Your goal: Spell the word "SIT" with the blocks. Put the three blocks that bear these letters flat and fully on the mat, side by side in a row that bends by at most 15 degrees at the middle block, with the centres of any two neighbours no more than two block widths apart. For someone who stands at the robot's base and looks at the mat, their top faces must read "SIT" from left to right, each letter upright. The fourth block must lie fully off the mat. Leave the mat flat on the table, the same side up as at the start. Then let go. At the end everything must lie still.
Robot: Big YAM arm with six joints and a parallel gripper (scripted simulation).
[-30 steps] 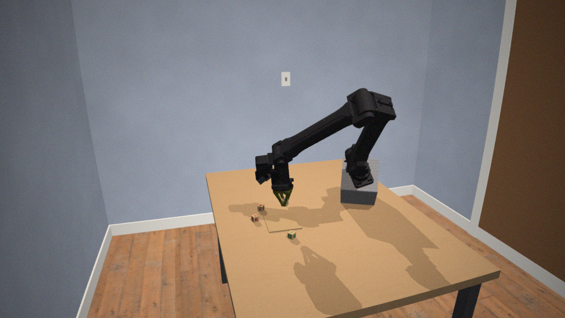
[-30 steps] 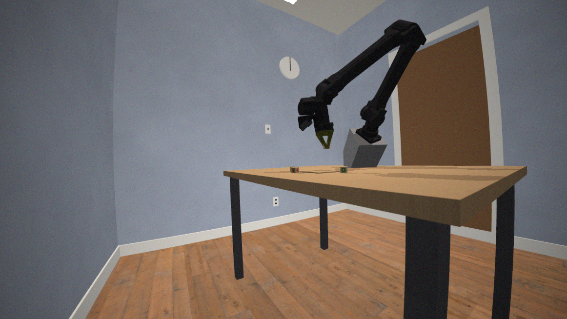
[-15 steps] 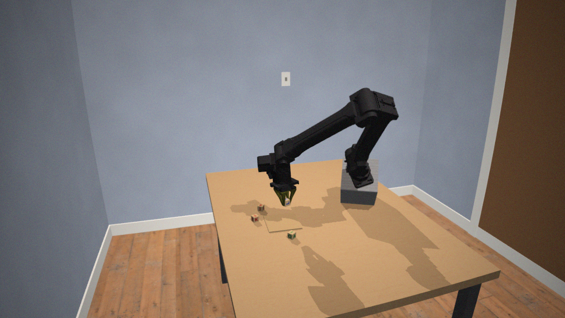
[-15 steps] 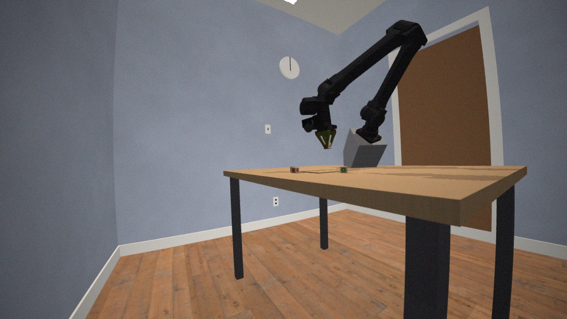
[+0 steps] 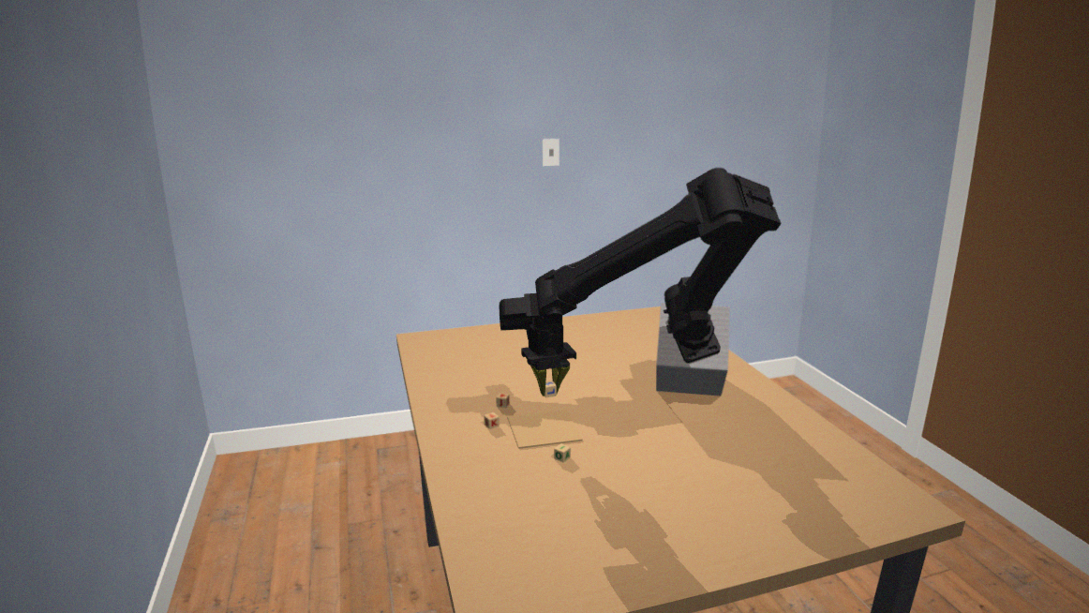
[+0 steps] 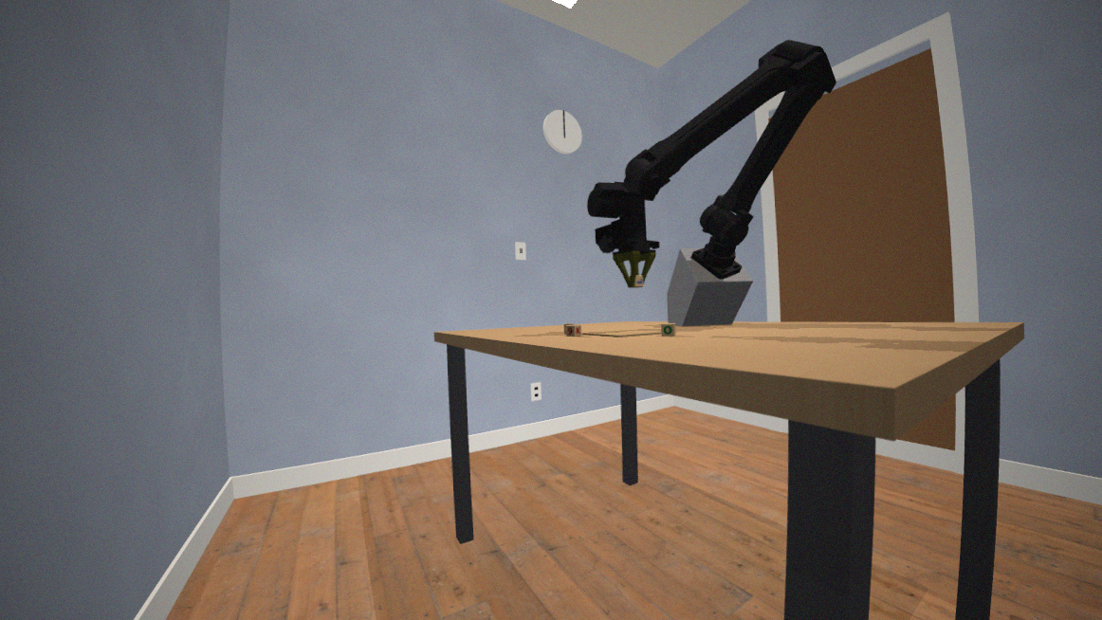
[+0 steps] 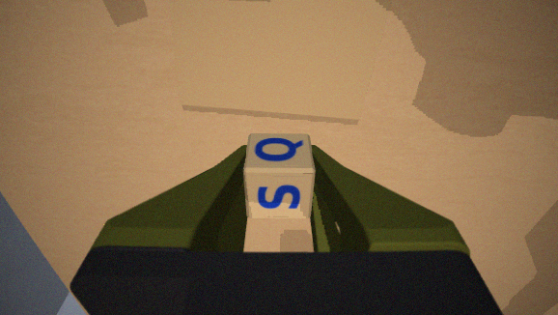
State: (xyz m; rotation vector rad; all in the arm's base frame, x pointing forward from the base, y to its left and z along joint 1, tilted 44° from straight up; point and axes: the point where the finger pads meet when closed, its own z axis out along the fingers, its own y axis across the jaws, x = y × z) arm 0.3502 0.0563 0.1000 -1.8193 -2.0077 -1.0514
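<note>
Right now my hand is 11 cm above the tan mat, 4 cm to the left of it and 1 cm short of it. From my hand the other things lie so: T block (12 cm ahead, 10 cm below, 7 cm to the right); green-lettered block (10 cm below, 9 cm to the left, 2 cm behind).
</note>
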